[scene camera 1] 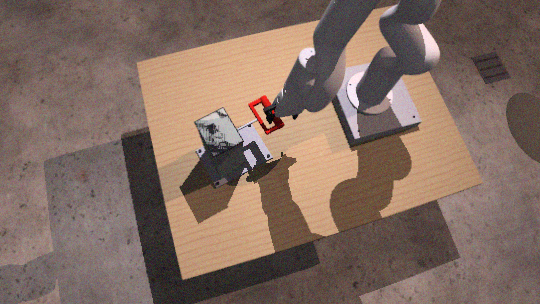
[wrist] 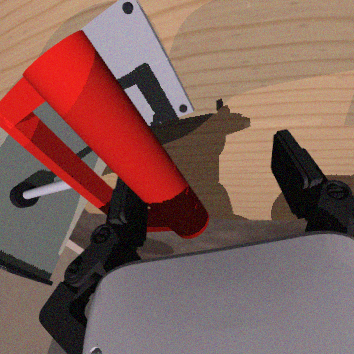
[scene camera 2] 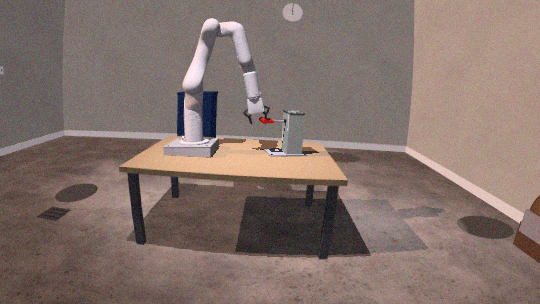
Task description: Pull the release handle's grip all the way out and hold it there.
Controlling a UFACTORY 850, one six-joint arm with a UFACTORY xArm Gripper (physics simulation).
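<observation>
The red release handle [scene camera 1: 258,118] [scene camera 2: 266,120] [wrist: 115,125] is a rectangular loop with a thick round grip bar. It stands out from the grey-green box [scene camera 1: 220,131] [scene camera 2: 294,132] [wrist: 30,230] on a thin pale rod [scene camera 1: 248,123] [scene camera 2: 279,120] [wrist: 47,190], a stretch of which shows between loop and box. My gripper [scene camera 1: 282,118] [scene camera 2: 258,120] [wrist: 203,164] is open, with nothing clamped between its fingers. In the wrist view one finger reaches into the loop behind the grip bar, its tip partly hidden by the bar; the other finger is well apart on the near side.
The box stands on a light base plate [scene camera 1: 261,139] [wrist: 115,45] on the wooden table [scene camera 1: 190,75] [scene camera 2: 235,167]. The robot's grey mounting block [scene camera 1: 357,136] [scene camera 2: 190,149] is at the table's other end. A dark blue object [scene camera 2: 210,115] shows behind the arm.
</observation>
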